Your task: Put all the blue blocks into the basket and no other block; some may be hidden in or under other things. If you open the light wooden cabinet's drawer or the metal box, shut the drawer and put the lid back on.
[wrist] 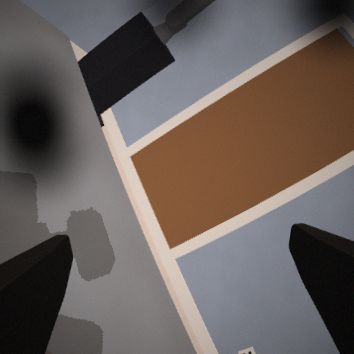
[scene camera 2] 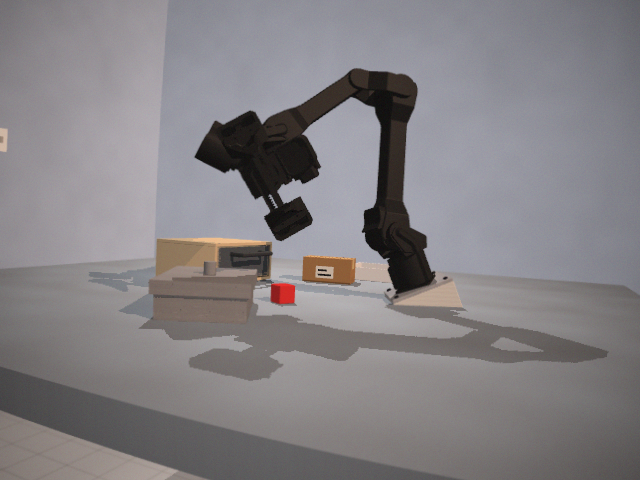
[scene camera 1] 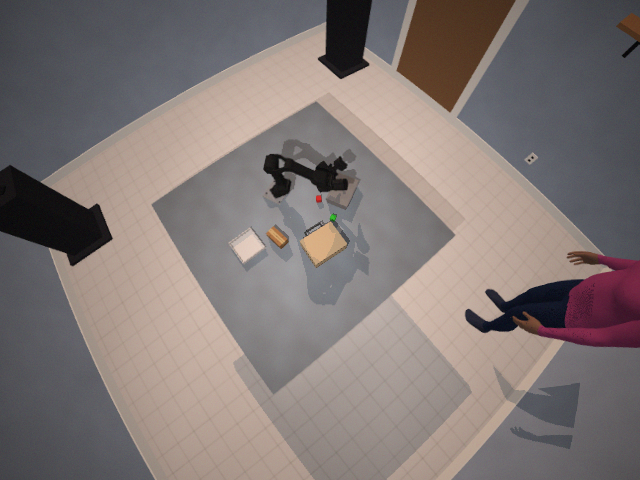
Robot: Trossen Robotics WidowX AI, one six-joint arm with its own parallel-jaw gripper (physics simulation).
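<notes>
My gripper (scene camera 1: 340,163) (scene camera 2: 288,218) (wrist: 182,242) is open and empty, raised above the table near the metal box. The grey-brown metal box (scene camera 1: 345,199) (scene camera 2: 200,308) has its knobbed lid (scene camera 2: 206,282) on; the arm partly covers it in scene camera 1. The light wooden cabinet (scene camera 1: 324,243) (scene camera 2: 183,255) has a dark drawer front with a handle; its drawer looks shut. The white basket (scene camera 1: 247,245) (scene camera 2: 373,271) stands on the far side of the brown box and looks empty from above. A red block (scene camera 1: 318,198) (scene camera 2: 282,293) lies beside the metal box. No blue block shows.
A green block (scene camera 1: 333,217) lies by the cabinet's front corner. A brown box (scene camera 1: 277,236) (scene camera 2: 328,269) with a white label stands between the basket and the cabinet. The wrist view faces the brown door (wrist: 245,140), the wall and the grey table edge. A person stands away from the table.
</notes>
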